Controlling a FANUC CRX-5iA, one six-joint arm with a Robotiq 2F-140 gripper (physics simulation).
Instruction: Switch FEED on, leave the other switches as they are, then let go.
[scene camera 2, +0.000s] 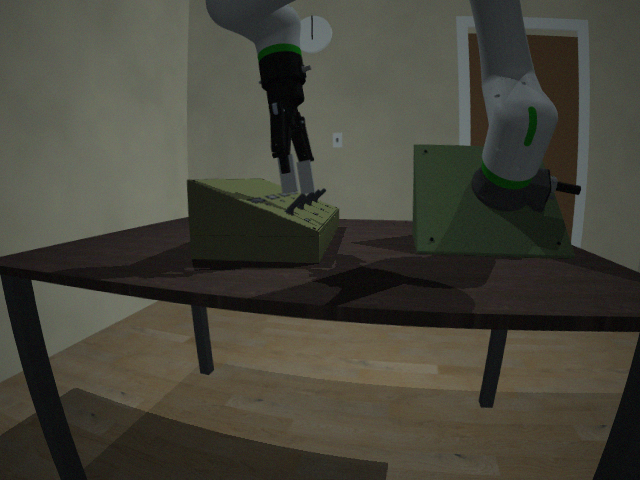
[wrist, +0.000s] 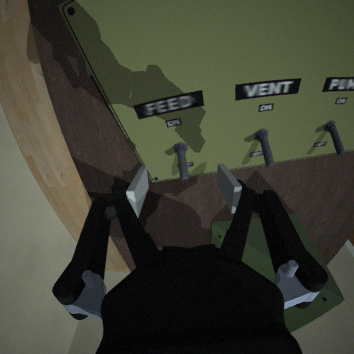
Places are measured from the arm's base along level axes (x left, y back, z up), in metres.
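Pixels of known places: gripper, fingertip midpoint: (scene camera 2: 300, 192) (wrist: 181, 175); arm's base, link origin: (scene camera 2: 501, 188).
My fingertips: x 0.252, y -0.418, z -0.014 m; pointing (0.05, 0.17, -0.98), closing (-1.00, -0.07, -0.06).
Note:
For each thing: its top centre in the pictures, then the offset to it from my fingertips. Level surfaces: height alone.
- FEED switch, top centre: (wrist: 181, 170) (scene camera 2: 296, 192) dy -0.008, dx +0.000, dz +0.000 m
- VENT switch, top centre: (wrist: 272, 155) dy -0.036, dx -0.116, dz +0.000 m
- third switch, top centre: (wrist: 345, 144) dy -0.064, dx -0.233, dz +0.000 m
- dark table, surface height: dz -0.127 m
The sloped olive-green switch box (scene camera 2: 253, 235) (wrist: 210, 45) stands on the table. In the wrist view the FEED switch (wrist: 182, 161) lies below its FEED label (wrist: 169, 104), its lever leaning away from the ON mark and over the lower mark. The VENT switch (wrist: 266, 148) and the third switch (wrist: 336, 138), its label cut off by the view's edge, lean the same way. My gripper (scene camera 2: 297, 191) (wrist: 181, 175) is open and empty. Its fingertips stand apart on either side of the FEED lever's end, seemingly above it; in the scene view they are over the box's sloped face.
A green block-shaped housing (scene camera 2: 444, 206) (wrist: 315, 285) stands on the dark table (scene camera 2: 248, 281) (wrist: 70, 125), to the right of the switch box in the scene view. The arm's base (scene camera 2: 509, 188) is at this housing. The table's edge runs near the switch box.

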